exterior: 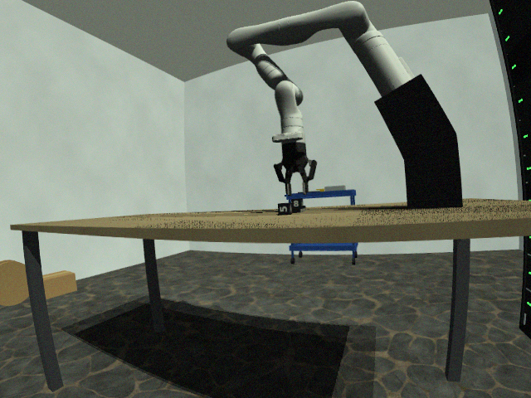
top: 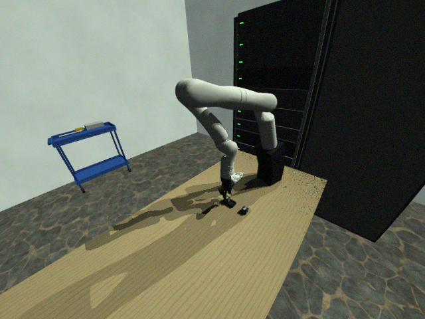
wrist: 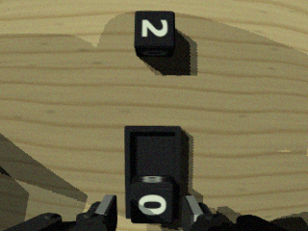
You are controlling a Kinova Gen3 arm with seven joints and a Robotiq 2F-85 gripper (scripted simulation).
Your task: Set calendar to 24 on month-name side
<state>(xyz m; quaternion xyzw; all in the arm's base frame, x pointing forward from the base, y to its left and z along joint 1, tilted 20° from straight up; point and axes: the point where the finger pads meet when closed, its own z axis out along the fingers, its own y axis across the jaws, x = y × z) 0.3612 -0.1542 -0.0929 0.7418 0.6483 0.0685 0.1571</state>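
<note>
My hand is 40 mm above the black cube. The rest, counted from my hand: black tray (20 mm to the left, 60 mm below); black date cube (20 mm ahead, 120 mm to the left, 50 mm below).
</note>
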